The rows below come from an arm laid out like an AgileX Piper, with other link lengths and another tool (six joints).
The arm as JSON. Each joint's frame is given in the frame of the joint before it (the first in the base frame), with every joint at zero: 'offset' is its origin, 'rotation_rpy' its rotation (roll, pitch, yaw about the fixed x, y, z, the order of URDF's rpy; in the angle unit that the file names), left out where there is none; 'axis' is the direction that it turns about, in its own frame. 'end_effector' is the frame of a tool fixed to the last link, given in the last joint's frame.
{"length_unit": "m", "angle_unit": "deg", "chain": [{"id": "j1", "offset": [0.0, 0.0, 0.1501], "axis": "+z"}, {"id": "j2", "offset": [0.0, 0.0, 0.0], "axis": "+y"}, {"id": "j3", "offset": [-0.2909, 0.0, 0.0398], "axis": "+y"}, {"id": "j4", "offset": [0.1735, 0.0, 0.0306], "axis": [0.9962, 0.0, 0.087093]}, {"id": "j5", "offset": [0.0, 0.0, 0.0], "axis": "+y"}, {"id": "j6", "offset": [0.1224, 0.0, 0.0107], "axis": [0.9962, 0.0, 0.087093]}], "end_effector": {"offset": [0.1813, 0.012, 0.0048], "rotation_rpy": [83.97, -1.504, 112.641]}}
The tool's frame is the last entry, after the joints.
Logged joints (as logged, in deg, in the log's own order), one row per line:
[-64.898, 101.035, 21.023, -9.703, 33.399, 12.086]
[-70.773, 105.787, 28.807, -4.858, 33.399, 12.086]
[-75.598, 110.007, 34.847, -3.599, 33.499, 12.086]
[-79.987, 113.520, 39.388, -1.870, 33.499, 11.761]
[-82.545, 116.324, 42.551, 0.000, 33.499, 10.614]
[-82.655, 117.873, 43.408, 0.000, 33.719, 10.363]
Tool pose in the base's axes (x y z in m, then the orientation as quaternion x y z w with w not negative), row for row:
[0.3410, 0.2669, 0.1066, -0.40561, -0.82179, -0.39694, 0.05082]
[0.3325, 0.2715, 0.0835, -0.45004, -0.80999, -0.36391, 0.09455]
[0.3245, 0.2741, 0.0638, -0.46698, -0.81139, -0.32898, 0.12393]
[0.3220, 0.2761, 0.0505, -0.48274, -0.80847, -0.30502, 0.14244]
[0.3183, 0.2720, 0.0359, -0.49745, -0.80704, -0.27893, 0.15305]
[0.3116, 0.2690, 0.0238, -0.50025, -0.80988, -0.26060, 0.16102]
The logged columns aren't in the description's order. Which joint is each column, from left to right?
Columns, left to right: j3, j2, j5, j6, j1, j4.
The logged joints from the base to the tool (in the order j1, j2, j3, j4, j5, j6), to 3 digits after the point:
[33.399, 101.035, -64.898, 12.086, 21.023, -9.703]
[33.399, 105.787, -70.773, 12.086, 28.807, -4.858]
[33.499, 110.007, -75.598, 12.086, 34.847, -3.599]
[33.499, 113.520, -79.987, 11.761, 39.388, -1.870]
[33.499, 116.324, -82.545, 10.614, 42.551, 0.000]
[33.719, 117.873, -82.655, 10.363, 43.408, 0.000]

